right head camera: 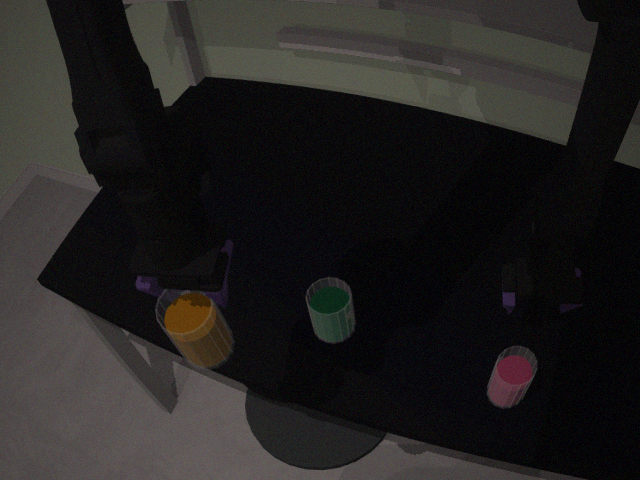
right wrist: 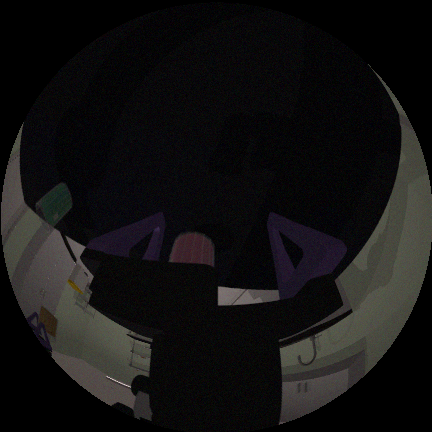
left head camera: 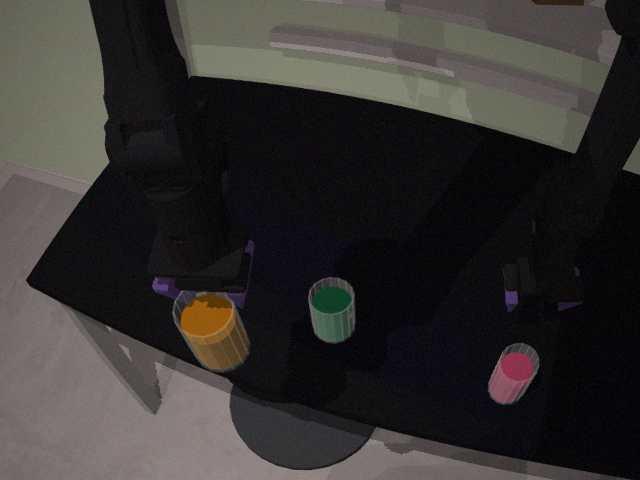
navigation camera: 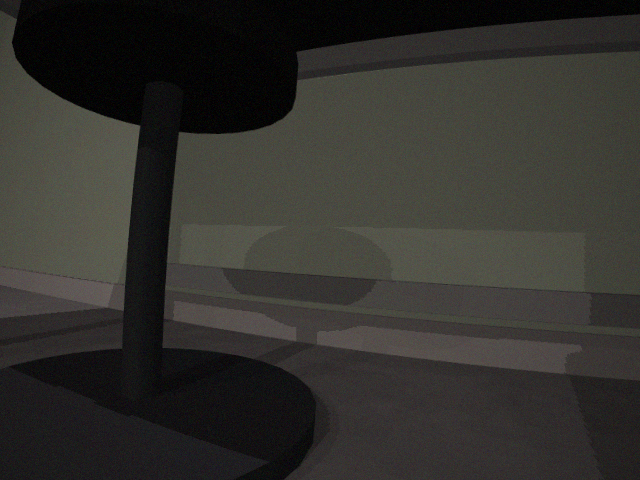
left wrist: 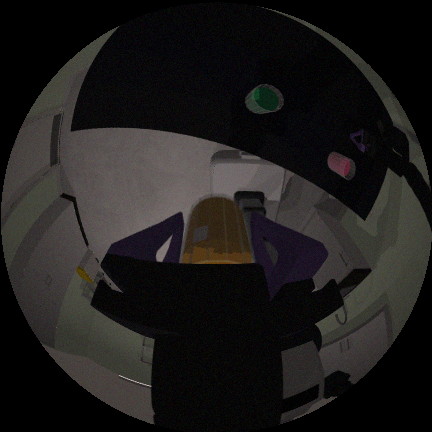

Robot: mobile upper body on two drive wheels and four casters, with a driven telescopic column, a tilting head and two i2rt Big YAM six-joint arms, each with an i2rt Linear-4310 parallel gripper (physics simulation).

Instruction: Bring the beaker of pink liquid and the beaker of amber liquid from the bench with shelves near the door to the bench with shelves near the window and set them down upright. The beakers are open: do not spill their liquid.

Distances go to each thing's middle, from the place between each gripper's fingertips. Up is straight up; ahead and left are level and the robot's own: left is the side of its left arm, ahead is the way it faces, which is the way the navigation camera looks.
Labels:
The pink beaker point(right head camera: 515, 368) is 11 cm behind my right hand, 4 cm to the left of it and 3 cm below it. From my right hand the other things lie so: amber beaker point(left head camera: 210, 323): 16 cm behind, 45 cm to the left, 23 cm above; then round stool point(navigation camera: 143, 404): 19 cm ahead, 47 cm to the left, 59 cm below; then green beaker point(right head camera: 329, 300): 2 cm ahead, 34 cm to the left, 3 cm below.
My left gripper is now 3 cm past the amber beaker. Round my left hand: pink beaker (41 cm to the right, 26 cm below, 2 cm ahead); round stool (82 cm below, 32 cm ahead, 2 cm to the left); green beaker (26 cm below, 15 cm ahead, 11 cm to the right).

